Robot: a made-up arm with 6 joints.
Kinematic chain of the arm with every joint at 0, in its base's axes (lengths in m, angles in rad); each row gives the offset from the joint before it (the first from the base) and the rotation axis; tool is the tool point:
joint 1: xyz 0 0 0.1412 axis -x
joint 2: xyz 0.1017 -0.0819 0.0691 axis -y
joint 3: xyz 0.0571 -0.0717 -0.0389 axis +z
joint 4: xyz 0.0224 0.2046 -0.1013 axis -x
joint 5: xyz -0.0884 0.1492 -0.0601 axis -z
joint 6: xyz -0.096 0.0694 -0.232 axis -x
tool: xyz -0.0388 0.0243 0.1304
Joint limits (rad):
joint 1: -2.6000..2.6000
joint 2: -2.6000..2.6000
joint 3: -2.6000..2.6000
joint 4: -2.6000..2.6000
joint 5: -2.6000..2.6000
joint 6: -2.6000..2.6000
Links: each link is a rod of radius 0.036 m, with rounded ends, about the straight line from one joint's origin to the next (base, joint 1, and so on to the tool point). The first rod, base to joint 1, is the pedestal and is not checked.
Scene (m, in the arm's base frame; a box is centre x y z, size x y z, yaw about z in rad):
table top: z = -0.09
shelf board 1: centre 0.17 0.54 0 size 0.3 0.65 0.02 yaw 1.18
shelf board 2: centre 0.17 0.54 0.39 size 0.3 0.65 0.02 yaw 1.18
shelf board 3: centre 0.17 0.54 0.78 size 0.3 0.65 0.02 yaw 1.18
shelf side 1: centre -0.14 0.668 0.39 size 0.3 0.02 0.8 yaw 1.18
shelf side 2: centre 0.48 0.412 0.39 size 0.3 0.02 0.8 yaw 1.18
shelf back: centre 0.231 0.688 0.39 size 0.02 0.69 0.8 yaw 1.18
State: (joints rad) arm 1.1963 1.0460 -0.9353 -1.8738 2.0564 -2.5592
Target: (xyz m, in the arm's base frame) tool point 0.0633 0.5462 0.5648
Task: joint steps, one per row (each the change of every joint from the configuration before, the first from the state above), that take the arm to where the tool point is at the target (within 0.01 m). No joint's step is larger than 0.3 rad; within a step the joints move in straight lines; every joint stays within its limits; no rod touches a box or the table.
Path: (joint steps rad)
1: 0.0502 0.1134 0.0766 -0.1129 0.0327 0.2292
2: 0.0502 0.1133 0.0766 -0.1128 0.0328 0.2293
3: 0.0502 0.1134 0.0767 -0.1129 0.0327 0.2292
4: 0.0502 0.1134 0.0766 -0.1129 0.0327 0.2293
5: -0.2323 -0.1154 -0.2187 0.0387 -0.0245 -0.2388
6: -0.2324 -0.1155 -0.2187 0.0387 -0.0244 -0.2389
7: -0.2324 -0.1154 -0.2187 0.0387 -0.0245 -0.2388
8: 0.1264 0.0846 -0.0401 0.2436 -0.0018 -0.1207
9: 0.1263 0.0845 -0.0401 0.2435 -0.0019 -0.1206

